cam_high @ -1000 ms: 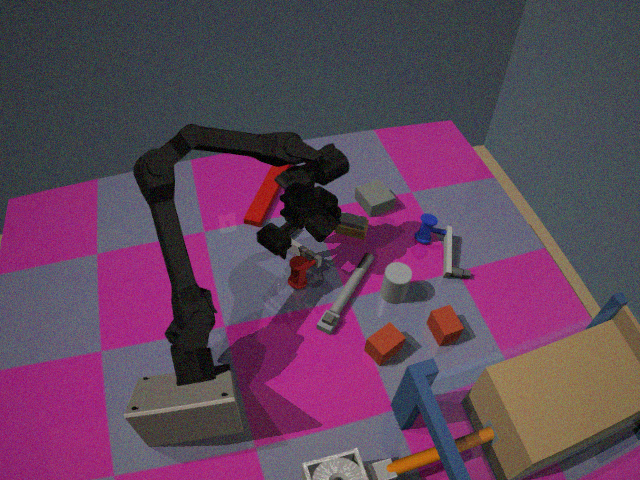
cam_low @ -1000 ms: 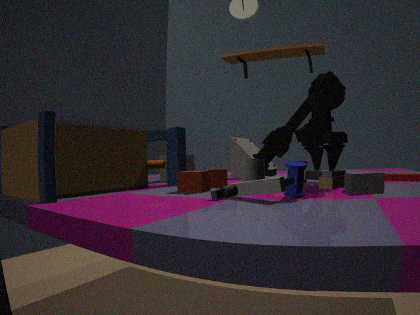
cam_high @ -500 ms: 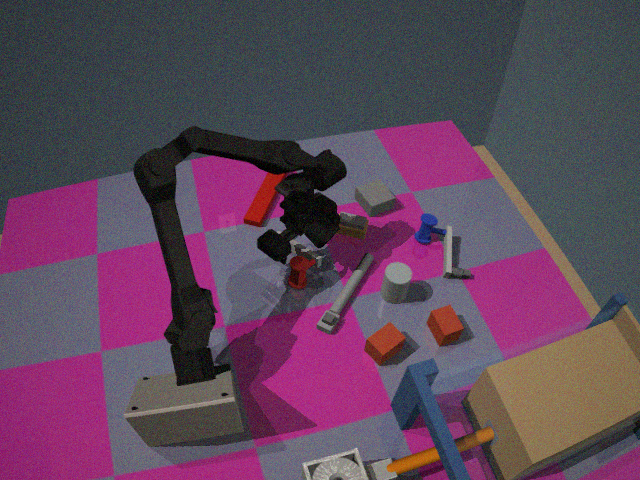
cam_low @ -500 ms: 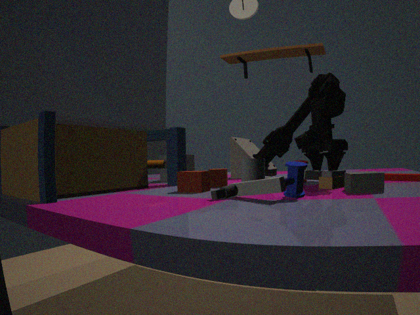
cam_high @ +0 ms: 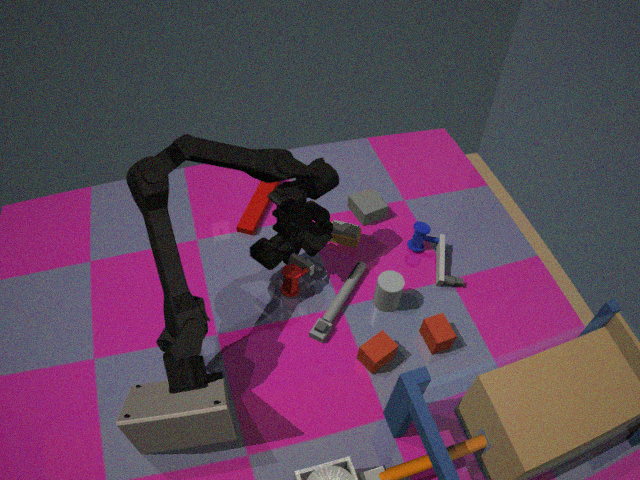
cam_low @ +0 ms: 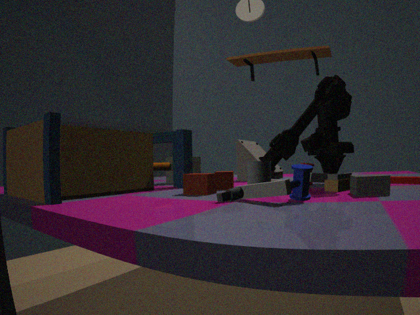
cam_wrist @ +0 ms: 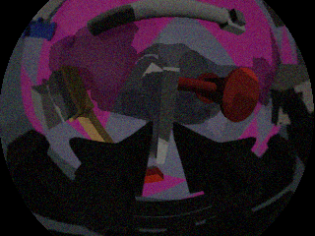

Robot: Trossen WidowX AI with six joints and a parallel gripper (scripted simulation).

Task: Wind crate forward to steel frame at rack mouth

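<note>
My gripper tip is 2 cm to the left of the winch handle with red hub and 1 cm below it. Round my gripper tip: tan bar (10 cm ahead, 6 cm to the left, 1 cm above); red knob (1 cm behind, 6 cm to the right, 2 cm above); red bar (2 cm behind, 20 cm to the left).
</note>
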